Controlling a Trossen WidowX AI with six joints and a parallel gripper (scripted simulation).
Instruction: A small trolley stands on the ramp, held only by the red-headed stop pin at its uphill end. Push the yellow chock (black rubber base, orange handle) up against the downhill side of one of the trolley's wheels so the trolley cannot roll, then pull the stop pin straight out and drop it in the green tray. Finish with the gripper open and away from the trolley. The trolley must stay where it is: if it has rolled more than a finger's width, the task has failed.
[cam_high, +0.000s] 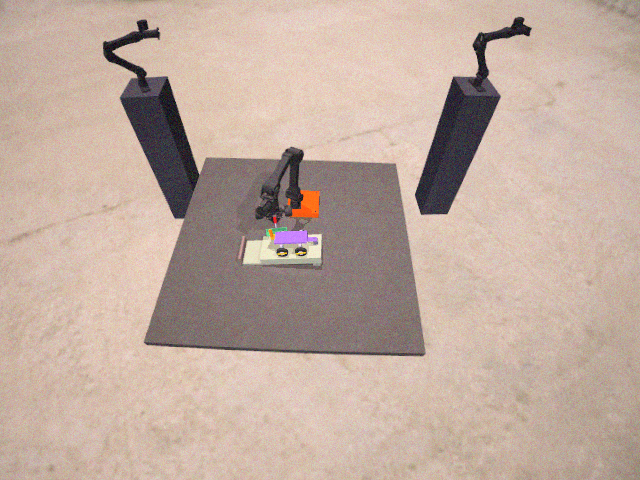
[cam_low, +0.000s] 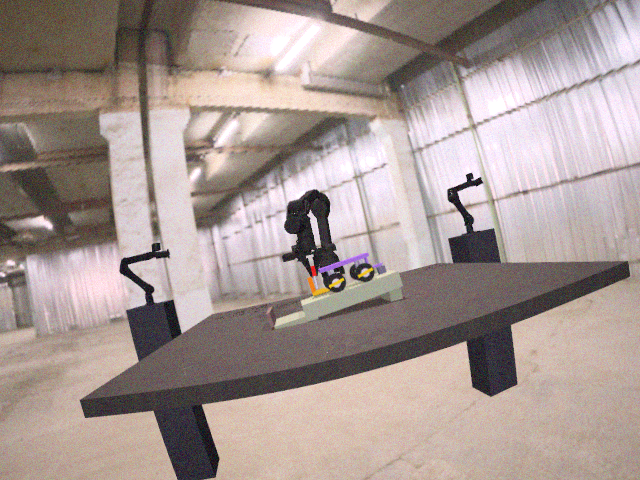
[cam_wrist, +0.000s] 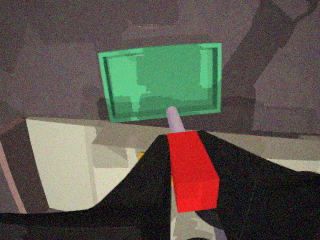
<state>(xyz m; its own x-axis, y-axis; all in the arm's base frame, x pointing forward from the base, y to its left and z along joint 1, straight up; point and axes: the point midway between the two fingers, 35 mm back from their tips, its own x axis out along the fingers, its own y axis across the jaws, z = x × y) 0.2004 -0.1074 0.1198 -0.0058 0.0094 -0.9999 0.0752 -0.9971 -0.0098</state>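
My gripper tip is 60 mm short of the yellow chock and 40 mm above it. From my gripper tip the other things lie so: purple trolley 130 mm ahead, 90 mm to the left, 10 mm below; brown bar 100 mm ahead, 180 mm to the right, 90 mm below; red-headed stop pin right at my gripper tip.
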